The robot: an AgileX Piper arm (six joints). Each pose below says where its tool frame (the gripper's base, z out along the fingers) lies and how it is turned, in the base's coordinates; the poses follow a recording.
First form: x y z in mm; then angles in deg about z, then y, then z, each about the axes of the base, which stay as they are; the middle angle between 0 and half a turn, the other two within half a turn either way.
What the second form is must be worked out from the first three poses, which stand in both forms.
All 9 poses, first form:
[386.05, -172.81, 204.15, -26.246, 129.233, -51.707]
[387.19, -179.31, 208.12, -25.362, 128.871, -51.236]
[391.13, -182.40, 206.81, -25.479, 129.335, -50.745]
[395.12, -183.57, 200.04, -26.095, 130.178, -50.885]
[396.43, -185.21, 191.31, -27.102, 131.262, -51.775]
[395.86, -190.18, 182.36, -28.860, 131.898, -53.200]
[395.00, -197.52, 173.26, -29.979, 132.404, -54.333]
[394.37, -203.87, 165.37, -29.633, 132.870, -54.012]
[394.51, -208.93, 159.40, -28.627, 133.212, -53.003]
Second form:
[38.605, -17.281, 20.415, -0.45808, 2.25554, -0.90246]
[38.719, -17.931, 20.812, -0.44265, 2.24922, -0.89424]
[39.113, -18.240, 20.681, -0.44469, 2.25732, -0.88567]
[39.512, -18.357, 20.004, -0.45544, 2.27203, -0.88811]
[39.643, -18.521, 19.131, -0.47302, 2.29095, -0.90364]
[39.586, -19.018, 18.236, -0.50370, 2.30205, -0.92852]
[39.500, -19.752, 17.326, -0.52323, 2.31089, -0.94829]
[39.437, -20.387, 16.537, -0.51719, 2.31902, -0.94269]
[39.451, -20.893, 15.940, -0.49964, 2.32499, -0.92508]

